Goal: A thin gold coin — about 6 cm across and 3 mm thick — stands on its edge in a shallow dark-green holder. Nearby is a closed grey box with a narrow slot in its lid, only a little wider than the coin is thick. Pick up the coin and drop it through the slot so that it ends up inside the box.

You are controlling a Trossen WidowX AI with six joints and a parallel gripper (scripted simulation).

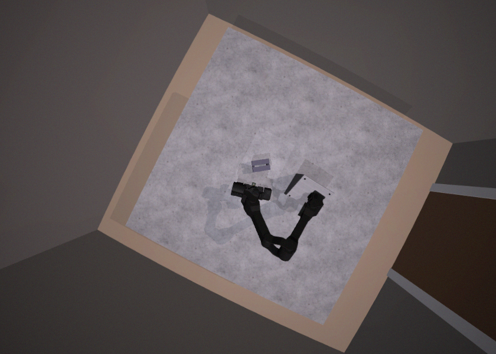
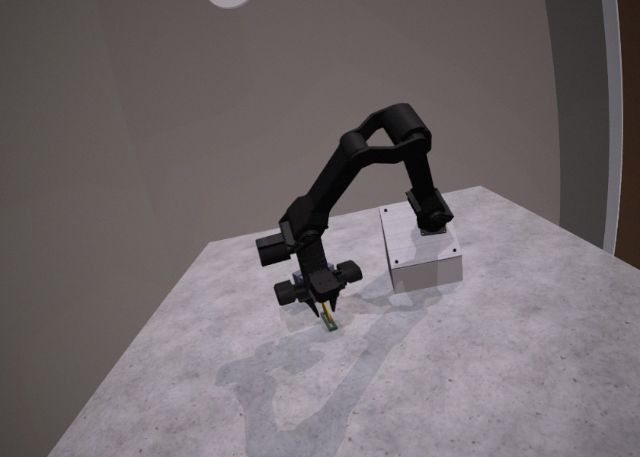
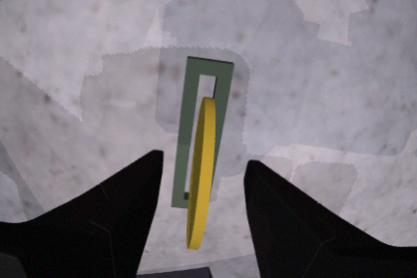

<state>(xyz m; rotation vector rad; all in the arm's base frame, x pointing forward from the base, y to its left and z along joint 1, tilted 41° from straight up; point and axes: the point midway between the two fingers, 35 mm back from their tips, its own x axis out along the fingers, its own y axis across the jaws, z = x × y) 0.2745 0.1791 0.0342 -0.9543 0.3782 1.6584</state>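
Now: the thin gold coin right at my gripper tip.
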